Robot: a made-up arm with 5 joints.
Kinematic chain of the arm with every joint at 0, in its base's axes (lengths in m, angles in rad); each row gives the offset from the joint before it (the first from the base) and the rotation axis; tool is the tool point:
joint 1: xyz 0 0 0.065 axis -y
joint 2: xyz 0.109 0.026 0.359 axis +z
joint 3: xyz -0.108 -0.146 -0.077 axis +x
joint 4: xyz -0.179 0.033 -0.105 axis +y
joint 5: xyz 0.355 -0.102 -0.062 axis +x
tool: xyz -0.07 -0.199 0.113
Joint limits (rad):
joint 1: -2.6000..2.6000
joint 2: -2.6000..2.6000
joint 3: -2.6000..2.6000
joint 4: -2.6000..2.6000
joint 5: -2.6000..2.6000
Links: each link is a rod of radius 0.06 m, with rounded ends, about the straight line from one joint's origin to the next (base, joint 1, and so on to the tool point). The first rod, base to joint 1, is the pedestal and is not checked.
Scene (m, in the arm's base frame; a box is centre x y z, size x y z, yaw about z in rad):
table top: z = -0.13
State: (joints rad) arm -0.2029 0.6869 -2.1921 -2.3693 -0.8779
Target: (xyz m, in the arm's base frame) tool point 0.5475 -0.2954 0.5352
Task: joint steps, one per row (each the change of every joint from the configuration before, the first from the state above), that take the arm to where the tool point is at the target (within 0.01 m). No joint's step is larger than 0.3 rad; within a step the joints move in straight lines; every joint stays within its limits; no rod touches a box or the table.
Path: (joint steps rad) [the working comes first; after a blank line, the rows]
Joints at the target: 0.2467 2.3535 -2.1256 -2.3839 -1.2254
Straight joint move there: clear.

1: 0.0749 0.2778 0.0111 -0.0024 -0.0579
2: 0.0750 0.2777 0.0111 -0.0025 -0.0579
3: 0.0749 0.2778 0.0111 -0.0024 -0.0579
4: 0.0749 0.2778 0.0111 -0.0024 -0.0579
5: 0.0750 0.2778 0.0110 -0.0025 -0.0580
6: 0.0749 0.2777 0.0111 -0.0024 -0.0579

